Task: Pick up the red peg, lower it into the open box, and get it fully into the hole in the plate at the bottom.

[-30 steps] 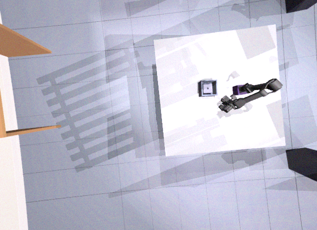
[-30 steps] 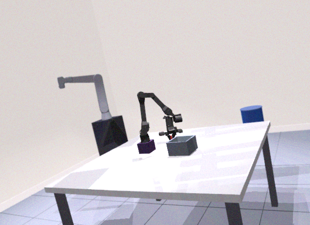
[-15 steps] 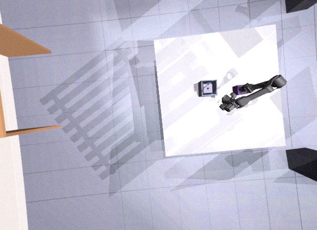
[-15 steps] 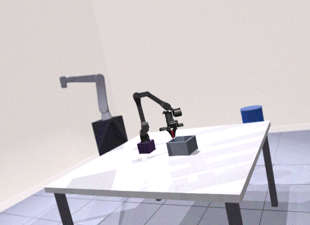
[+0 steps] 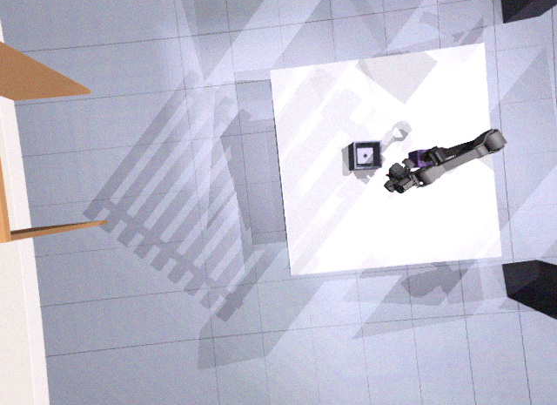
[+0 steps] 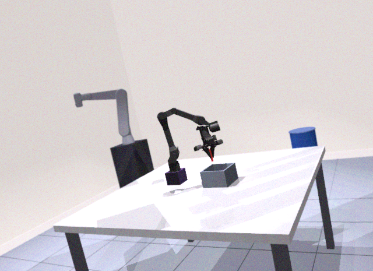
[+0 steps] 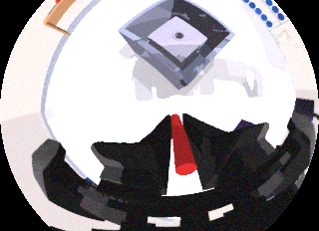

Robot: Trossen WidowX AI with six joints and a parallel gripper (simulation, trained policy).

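My gripper tip is now 13 cm to the left of the plate, 8 cm short of it and 8 cm above it. Round my gripper tip: red peg: 2 cm above, 1 cm to the left, 1 cm behind; then grey box: 13 cm to the right, 10 cm below, 8 cm ahead.
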